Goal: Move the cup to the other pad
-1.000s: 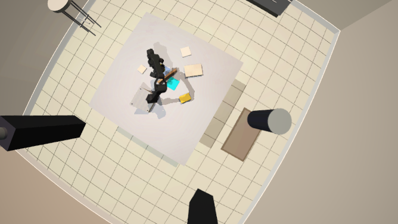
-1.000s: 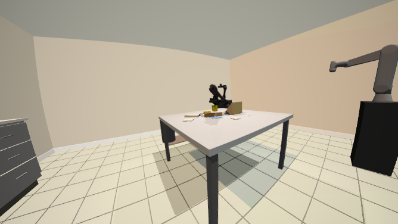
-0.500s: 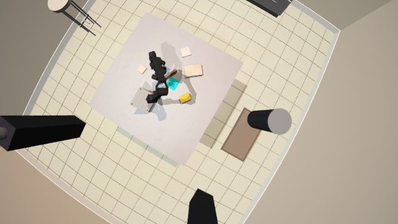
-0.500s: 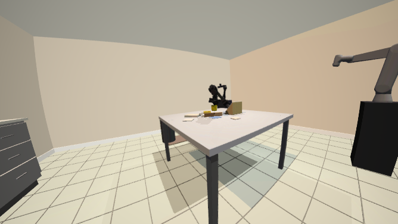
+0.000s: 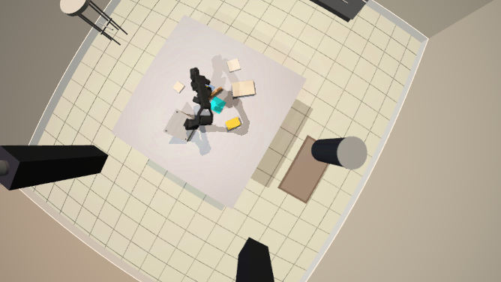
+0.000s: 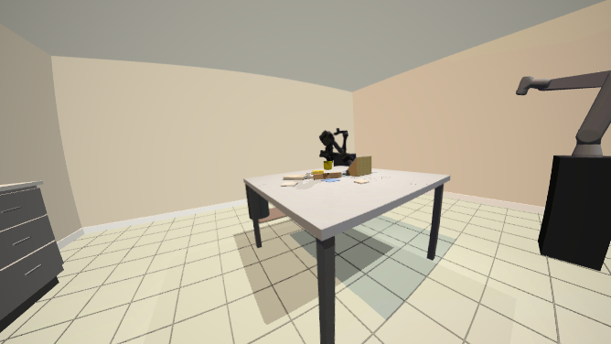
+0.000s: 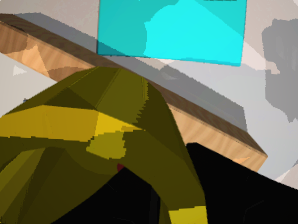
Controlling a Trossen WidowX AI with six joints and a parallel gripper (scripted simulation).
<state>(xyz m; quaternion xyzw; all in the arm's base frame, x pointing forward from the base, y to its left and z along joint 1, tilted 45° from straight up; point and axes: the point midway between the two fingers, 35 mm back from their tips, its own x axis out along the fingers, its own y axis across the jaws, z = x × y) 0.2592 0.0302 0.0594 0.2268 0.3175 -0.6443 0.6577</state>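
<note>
The cyan pad lies 1 cm behind my gripper tip, 8 cm to the right of it and 12 cm below it. Round my gripper tip: red marble: 2 cm ahead, 2 cm to the left, 2 cm below; then yellow cup: 2 cm ahead; then pale blue pad: 6 cm ahead, 7 cm to the left, 12 cm below.
</note>
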